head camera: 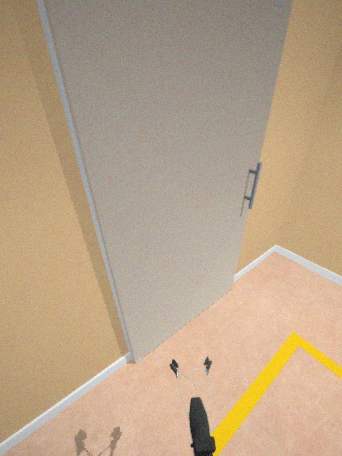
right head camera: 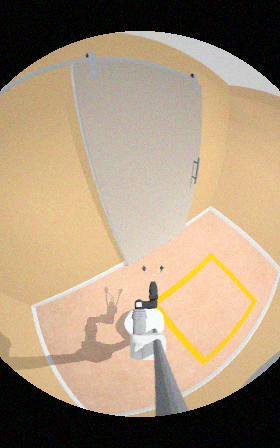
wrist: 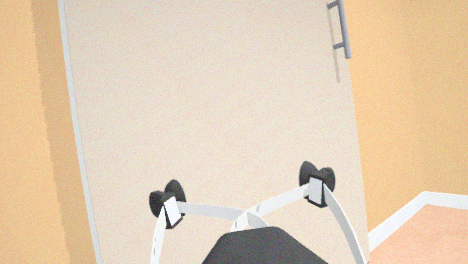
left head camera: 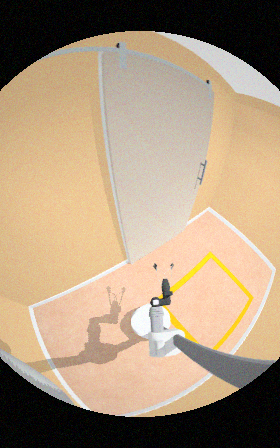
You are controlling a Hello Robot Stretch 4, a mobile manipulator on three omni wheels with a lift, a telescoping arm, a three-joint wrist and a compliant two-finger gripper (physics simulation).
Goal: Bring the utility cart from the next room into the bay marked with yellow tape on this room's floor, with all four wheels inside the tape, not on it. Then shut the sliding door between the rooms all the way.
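Seen in the pictures: gripper, fingertip midpoint: (head camera: 190,358) (right head camera: 152,265) (wrist: 241,185) (left head camera: 162,262); robot's base, link origin: (left head camera: 149,320).
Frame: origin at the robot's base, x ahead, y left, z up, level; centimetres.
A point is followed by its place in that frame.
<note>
The grey sliding door (head camera: 165,150) @[x 93.6, y -5.2, z 136.4 cm] (left head camera: 155,150) @[x 93.3, y -4.8, z 133.3 cm] (right head camera: 140,150) @[x 94.4, y -6.5, z 134.3 cm] (wrist: 200,100) @[x 92.4, y -3.2, z 78.5 cm] stands upright along the wall, with no opening showing beside it. Its bar handle (head camera: 255,186) @[x 122.1, y -63.1, z 107.5 cm] (left head camera: 203,172) @[x 122.1, y -63.3, z 107.3 cm] (right head camera: 197,171) @[x 121.9, y -63.6, z 106.3 cm] (wrist: 344,27) @[x 122.1, y -63.0, z 104.0 cm] is near its right edge. The yellow tape bay (head camera: 255,391) @[x 52.5, y -55.1, z -2.7 cm] (left head camera: 231,277) @[x 34.7, y -128.1, z -3.1 cm] (right head camera: 181,333) @[x -19.6, y -41.4, z -2.6 cm] lies on the floor, right of the gripper in the head views. My gripper (head camera: 191,366) (left head camera: 164,266) @[x 47.5, y -9.6, z 64.6 cm] (right head camera: 153,268) @[x 47.5, y -9.6, z 64.6 cm] (wrist: 241,185) @[x 47.5, y -9.6, z 64.6 cm] is open and empty, with its fingers apart in front of the door's lower part. The utility cart does not show in any view.
The door hangs from an overhead rail (left head camera: 162,57) (right head camera: 145,61) @[x 102.1, y -16.0, z 205.9 cm]. Tan walls (head camera: 40,250) @[x 69.9, y 43.6, z 108.0 cm] (left head camera: 50,175) @[x 62.9, y 54.7, z 134.9 cm] (right head camera: 40,175) @[x 64.6, y 52.1, z 140.5 cm] with white baseboards meet in a corner right of the door. The arm's shadow (left head camera: 97,340) @[x -31.0, y 61.7, z -2.7 cm] (right head camera: 95,340) @[x -31.7, y 59.3, z -2.7 cm] falls on the floor at left.
</note>
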